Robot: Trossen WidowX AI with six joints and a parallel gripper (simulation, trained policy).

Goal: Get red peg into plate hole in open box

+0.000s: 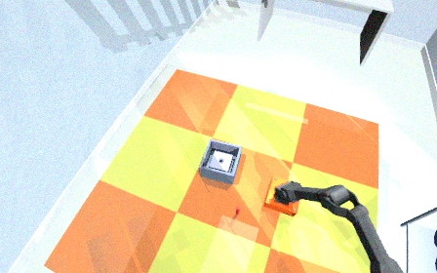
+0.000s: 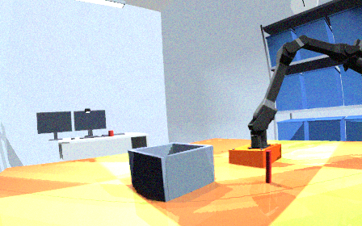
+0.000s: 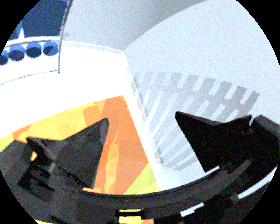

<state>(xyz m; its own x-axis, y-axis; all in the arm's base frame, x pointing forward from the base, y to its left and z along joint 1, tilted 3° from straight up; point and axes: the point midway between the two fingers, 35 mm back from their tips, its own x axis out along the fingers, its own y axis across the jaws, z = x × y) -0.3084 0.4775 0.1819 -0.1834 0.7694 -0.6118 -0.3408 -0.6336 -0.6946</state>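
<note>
Right now the red peg is 500 mm ahead of my gripper tip, 390 mm to the right of it and 190 mm below it. The rest, counted from my gripper tip: grey box: 620 mm ahead, 610 mm to the right, 200 mm below.
</note>
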